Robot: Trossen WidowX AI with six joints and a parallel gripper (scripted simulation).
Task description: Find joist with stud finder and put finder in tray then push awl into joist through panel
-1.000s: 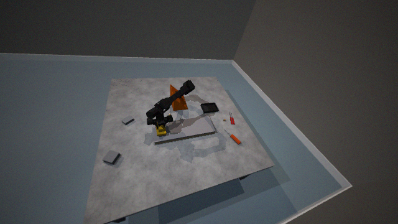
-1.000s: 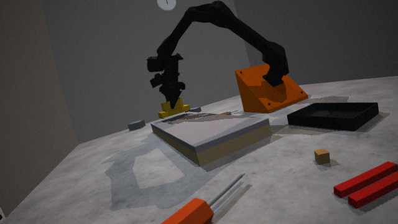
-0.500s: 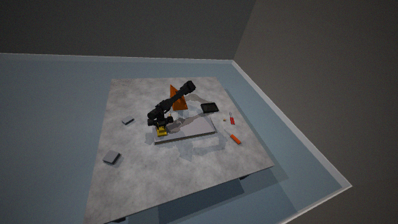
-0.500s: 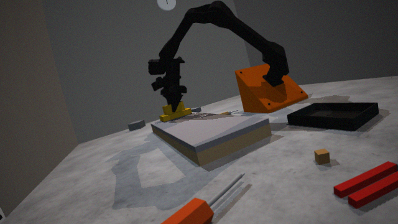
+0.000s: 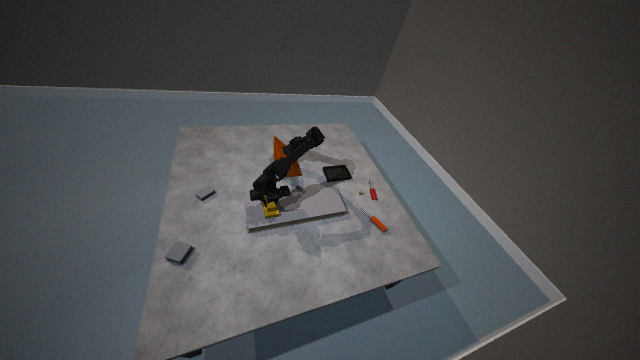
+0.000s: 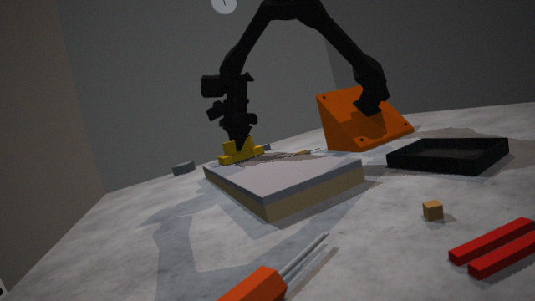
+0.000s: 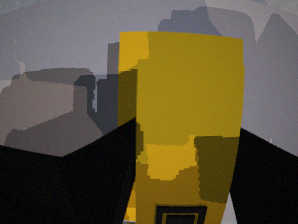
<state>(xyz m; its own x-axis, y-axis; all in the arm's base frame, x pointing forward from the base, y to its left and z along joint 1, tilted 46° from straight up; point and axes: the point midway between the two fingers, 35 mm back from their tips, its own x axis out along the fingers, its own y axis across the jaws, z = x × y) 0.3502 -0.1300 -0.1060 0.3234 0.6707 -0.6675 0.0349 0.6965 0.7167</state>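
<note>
Now: the indicator light 40 mm behind my gripper tip and 30 mm above it. The rest, counted from my gripper tip: black tray 200 mm behind, 480 mm to the left, 50 mm below; yellow stud finder 20 mm behind, 20 mm above; awl 190 mm behind, 50 mm to the left, 60 mm below.
</note>
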